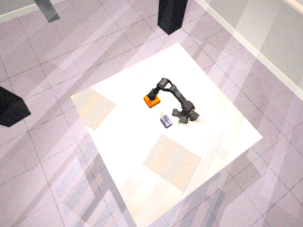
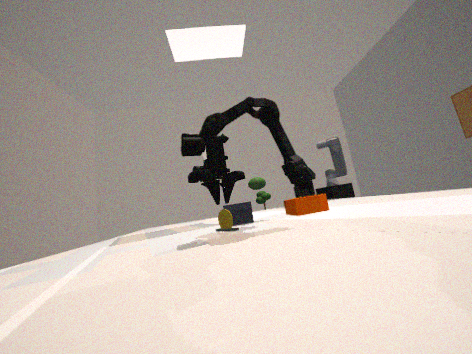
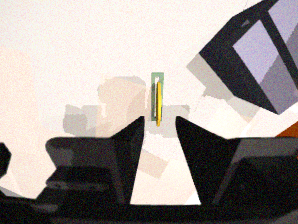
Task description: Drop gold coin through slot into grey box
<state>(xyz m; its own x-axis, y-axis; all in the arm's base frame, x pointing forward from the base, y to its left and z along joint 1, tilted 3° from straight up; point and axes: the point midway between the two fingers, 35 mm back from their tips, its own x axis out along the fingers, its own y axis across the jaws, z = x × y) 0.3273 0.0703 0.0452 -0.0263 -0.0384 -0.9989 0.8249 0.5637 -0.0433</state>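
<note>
Now: the gold coin 50 mm below my gripper tip.
</note>
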